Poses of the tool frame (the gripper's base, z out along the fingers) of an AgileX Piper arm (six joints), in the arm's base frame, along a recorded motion.
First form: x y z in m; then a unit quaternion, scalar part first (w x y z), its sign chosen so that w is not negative.
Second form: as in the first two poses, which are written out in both.
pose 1, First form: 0.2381, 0.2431, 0.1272, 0.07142, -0.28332, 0.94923, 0.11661
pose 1, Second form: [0.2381, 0.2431, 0.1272], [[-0.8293, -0.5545, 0.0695], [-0.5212, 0.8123, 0.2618], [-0.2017, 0.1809, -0.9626]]
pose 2, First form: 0.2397, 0.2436, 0.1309, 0.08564, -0.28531, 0.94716, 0.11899
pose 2, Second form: [0.2397, 0.2436, 0.1309], [[-0.8225, -0.5608, 0.0943], [-0.5201, 0.8089, 0.2743], [-0.2301, 0.1765, -0.9570]]
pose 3, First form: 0.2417, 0.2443, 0.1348, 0.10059, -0.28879, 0.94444, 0.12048
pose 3, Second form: [0.2417, 0.2443, 0.1348], [[-0.8130, -0.5697, 0.1204], [-0.5213, 0.8042, 0.2857], [-0.2596, 0.1695, -0.9507]]
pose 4, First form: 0.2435, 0.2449, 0.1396, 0.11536, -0.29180, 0.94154, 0.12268
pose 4, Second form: [0.2435, 0.2449, 0.1396], [[-0.8031, -0.5778, 0.1456], [-0.5212, 0.7996, 0.2983], [-0.2888, 0.1637, -0.9433]]
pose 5, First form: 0.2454, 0.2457, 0.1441, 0.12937, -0.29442, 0.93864, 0.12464
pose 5, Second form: [0.2454, 0.2457, 0.1441], [[-0.7932, -0.5850, 0.1695], [-0.5205, 0.7956, 0.3102], [-0.3163, 0.1578, -0.9355]]
